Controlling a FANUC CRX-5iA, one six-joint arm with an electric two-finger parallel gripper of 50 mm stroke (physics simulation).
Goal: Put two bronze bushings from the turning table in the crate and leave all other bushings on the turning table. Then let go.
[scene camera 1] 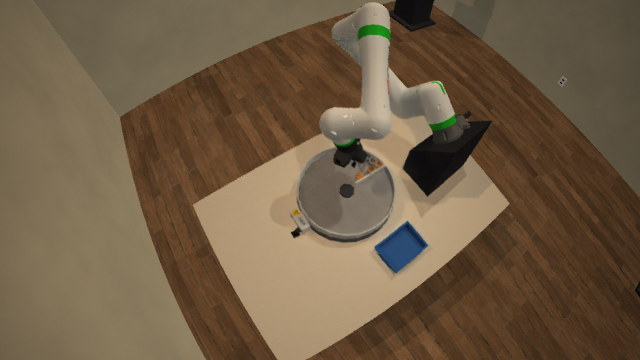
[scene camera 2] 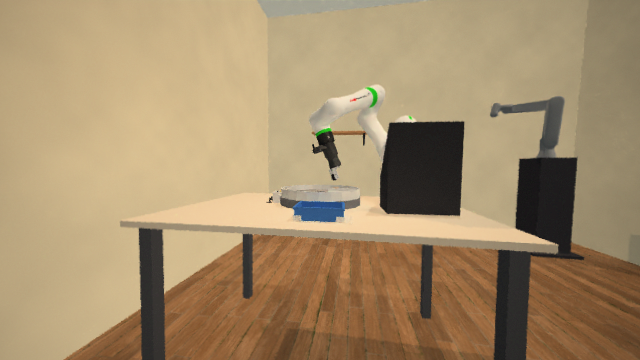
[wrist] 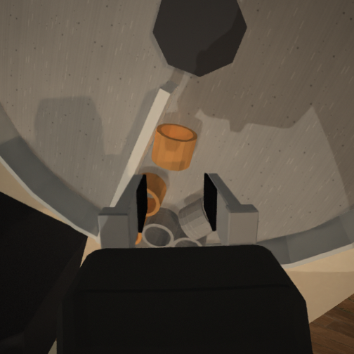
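Pixels of known places: gripper, fingertip midpoint: (scene camera 1: pixel 358 167) (scene camera 2: pixel 335 179); arm's base, origin of the base link: (scene camera 1: pixel 448 136) (scene camera 2: pixel 413 152).
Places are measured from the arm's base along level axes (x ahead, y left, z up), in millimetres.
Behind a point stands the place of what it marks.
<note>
The grey turning table (scene camera 1: pixel 325 210) @[x 571, y -84, z -214 mm] (scene camera 2: pixel 320 194) @[x 413, y 97, z -195 mm] (wrist: pixel 280 165) holds a cluster of bushings beside its white bar. In the wrist view one bronze bushing (wrist: pixel 173 147) stands apart, near the bar. A second bronze bushing (wrist: pixel 155 189) is partly hidden behind the left finger, and a sliver of orange shows below it. Several grey bushings, such as a tilted one (wrist: pixel 194 220) and one with its ring end up (wrist: pixel 159 234), lie below, partly hidden. My gripper (scene camera 2: pixel 334 178) @[x 366, y -146, z -140 mm] (wrist: pixel 175 190) is open and empty, above the cluster. The blue crate (scene camera 1: pixel 401 247) @[x 382, y 224, z -263 mm] (scene camera 2: pixel 319 212) @[x 384, y 296, z -235 mm] shows no bushing in scene camera 1.
The white bar (scene camera 1: pixel 370 174) @[x 325, y -109, z -185 mm] (wrist: pixel 145 142) runs from near the dark hub (scene camera 1: pixel 346 190) @[x 449, y -110, z -207 mm] (wrist: pixel 200 35) to the rim. A black block (scene camera 1: pixel 440 160) @[x 126, y 67, z 9 mm] (scene camera 2: pixel 424 167) @[x -22, y 95, z -70 mm] stands right of the turning table. A small device (scene camera 1: pixel 300 220) @[x 682, y -100, z -209 mm] sits at its left edge.
</note>
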